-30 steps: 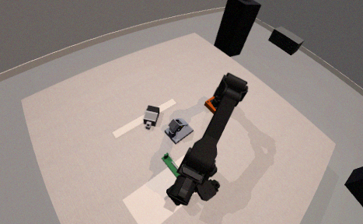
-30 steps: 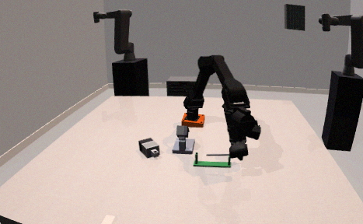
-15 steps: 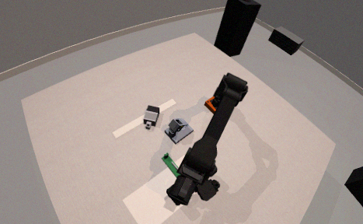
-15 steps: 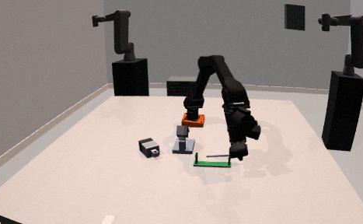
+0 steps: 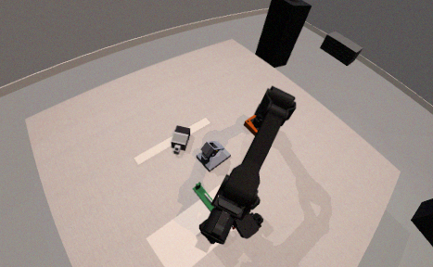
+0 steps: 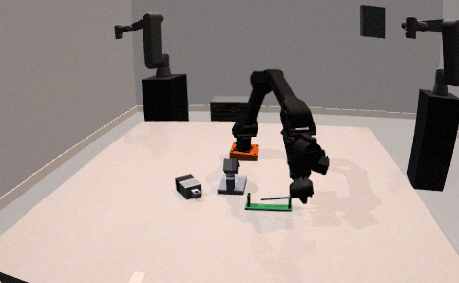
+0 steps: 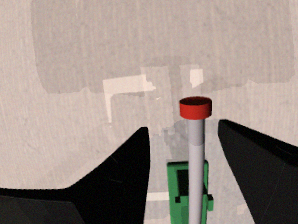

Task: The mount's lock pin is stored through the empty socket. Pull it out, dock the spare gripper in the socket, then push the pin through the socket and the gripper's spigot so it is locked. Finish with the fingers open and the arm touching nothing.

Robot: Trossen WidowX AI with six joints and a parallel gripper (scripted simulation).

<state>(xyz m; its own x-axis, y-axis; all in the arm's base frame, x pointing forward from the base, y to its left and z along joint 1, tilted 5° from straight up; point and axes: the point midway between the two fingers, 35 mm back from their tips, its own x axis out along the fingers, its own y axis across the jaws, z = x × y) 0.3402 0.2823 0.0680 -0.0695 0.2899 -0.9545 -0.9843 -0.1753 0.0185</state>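
Right now my gripper tip is 100 mm to the left of the green pin rest, 20 mm short of it and 10 mm above it. The rest, counted from my gripper tip: spare gripper 360 mm to the right, 10 mm below, 10 mm ahead; grey mount 240 mm to the right, 70 mm behind, 20 mm above.
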